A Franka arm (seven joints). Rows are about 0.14 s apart.
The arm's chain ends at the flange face. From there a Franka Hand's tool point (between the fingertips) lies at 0.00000 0.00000 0.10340 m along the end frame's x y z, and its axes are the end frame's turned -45 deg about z.
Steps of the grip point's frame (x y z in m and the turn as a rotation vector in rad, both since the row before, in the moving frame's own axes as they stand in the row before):
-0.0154 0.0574 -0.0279 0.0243 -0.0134 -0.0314
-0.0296 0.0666 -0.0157 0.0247 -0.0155 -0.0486
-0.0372 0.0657 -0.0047 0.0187 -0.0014 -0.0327
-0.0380 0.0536 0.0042 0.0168 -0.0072 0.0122
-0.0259 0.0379 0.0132 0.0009 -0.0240 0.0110
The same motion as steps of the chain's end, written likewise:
0.0325 0.0522 -0.0279 0.0077 -0.0267 -0.0314
0.0291 0.0686 -0.0157 0.0065 -0.0284 -0.0486
0.0216 0.0740 -0.0047 0.0122 -0.0142 -0.0327
0.0128 0.0655 0.0042 0.0068 -0.0170 0.0122
0.0103 0.0434 0.0132 -0.0163 -0.0176 0.0110

